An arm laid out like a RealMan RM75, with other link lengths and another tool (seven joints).
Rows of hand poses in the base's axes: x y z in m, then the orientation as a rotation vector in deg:
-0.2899, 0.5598, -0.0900, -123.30, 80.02, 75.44
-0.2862, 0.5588, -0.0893, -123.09, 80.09, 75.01
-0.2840, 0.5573, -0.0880, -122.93, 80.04, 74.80
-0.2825, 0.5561, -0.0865, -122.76, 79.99, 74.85
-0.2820, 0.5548, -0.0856, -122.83, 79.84, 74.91
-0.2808, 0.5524, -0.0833, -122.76, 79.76, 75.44
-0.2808, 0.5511, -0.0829, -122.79, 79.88, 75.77
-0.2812, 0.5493, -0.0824, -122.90, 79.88, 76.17
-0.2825, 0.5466, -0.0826, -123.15, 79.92, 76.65
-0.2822, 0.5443, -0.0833, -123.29, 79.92, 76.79
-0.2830, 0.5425, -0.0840, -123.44, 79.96, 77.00
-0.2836, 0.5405, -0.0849, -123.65, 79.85, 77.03
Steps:
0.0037, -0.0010, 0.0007, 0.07, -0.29, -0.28
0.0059, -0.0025, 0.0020, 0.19, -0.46, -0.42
0.0074, -0.0037, 0.0035, 0.33, -0.44, -0.50
0.0079, -0.0050, 0.0044, 0.38, -0.44, -0.39
0.0091, -0.0074, 0.0067, 0.49, -0.09, -0.27
0.0091, -0.0087, 0.0071, 0.40, 0.18, -0.19
0.0087, -0.0105, 0.0076, 0.34, 0.47, -0.01
0.0074, -0.0132, 0.0074, 0.17, 0.83, 0.27
0.0077, -0.0155, 0.0067, 0.09, 0.93, 0.40
0.0069, -0.0173, 0.0060, -0.02, 1.09, 0.54
0.0063, -0.0193, 0.0051, -0.07, 1.08, 0.72

